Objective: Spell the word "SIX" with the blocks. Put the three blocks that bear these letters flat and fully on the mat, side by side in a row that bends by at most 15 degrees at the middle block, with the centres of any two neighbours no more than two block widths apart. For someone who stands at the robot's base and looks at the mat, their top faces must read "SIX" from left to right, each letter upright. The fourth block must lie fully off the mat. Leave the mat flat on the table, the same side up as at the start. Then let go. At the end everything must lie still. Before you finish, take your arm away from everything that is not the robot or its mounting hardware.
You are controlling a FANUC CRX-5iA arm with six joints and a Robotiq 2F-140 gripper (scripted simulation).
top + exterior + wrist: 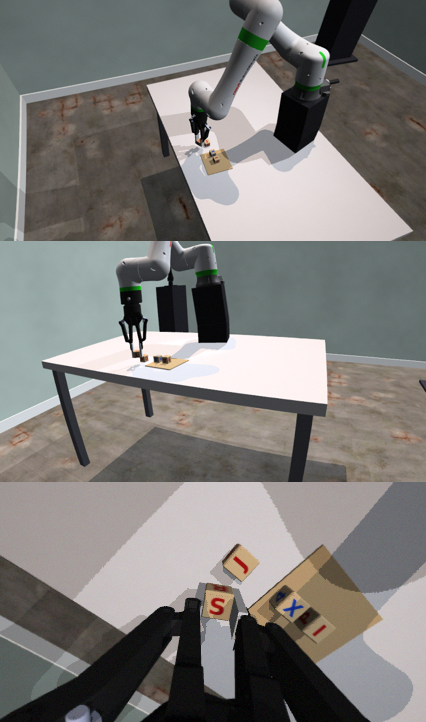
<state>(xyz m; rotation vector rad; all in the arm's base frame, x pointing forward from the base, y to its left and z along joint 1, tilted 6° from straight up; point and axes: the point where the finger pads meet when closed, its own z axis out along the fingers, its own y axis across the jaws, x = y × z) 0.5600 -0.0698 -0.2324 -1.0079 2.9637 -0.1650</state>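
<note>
Right now the block is 120 mm to the left of my hand, 60 mm behind it and 50 mm below it. Round my hand: tan mat 120 mm to the left, 60 mm below, 60 mm behind.
</note>
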